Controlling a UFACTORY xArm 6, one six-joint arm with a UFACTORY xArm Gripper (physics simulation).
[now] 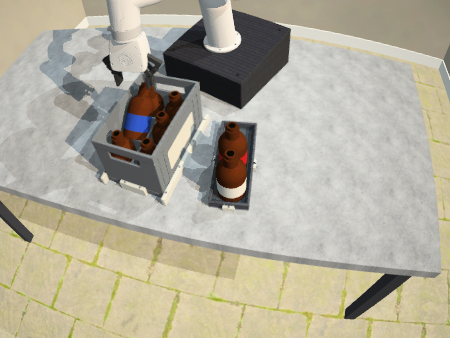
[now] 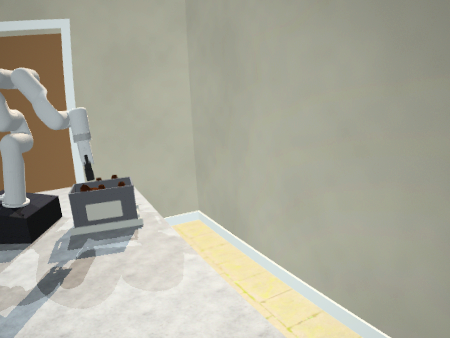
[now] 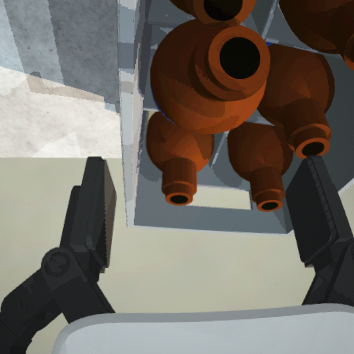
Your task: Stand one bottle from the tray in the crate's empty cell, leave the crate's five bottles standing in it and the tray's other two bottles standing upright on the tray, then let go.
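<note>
A grey crate holds five brown bottles without a visible label and the blue-labelled bottle. The blue-labelled bottle is in the crate's left middle part, tilted with its neck toward the back. How its base sits is hidden. The red-labelled bottle and the white-labelled bottle stand upright on the dark tray. My gripper is open and empty above the crate's back end, its right finger near the back rim.
The black robot base stands behind and to the right of the crate. Pale guide strips edge the crate on the table. Small pale blocks touch the tray. The crate walls rise around the bottles.
</note>
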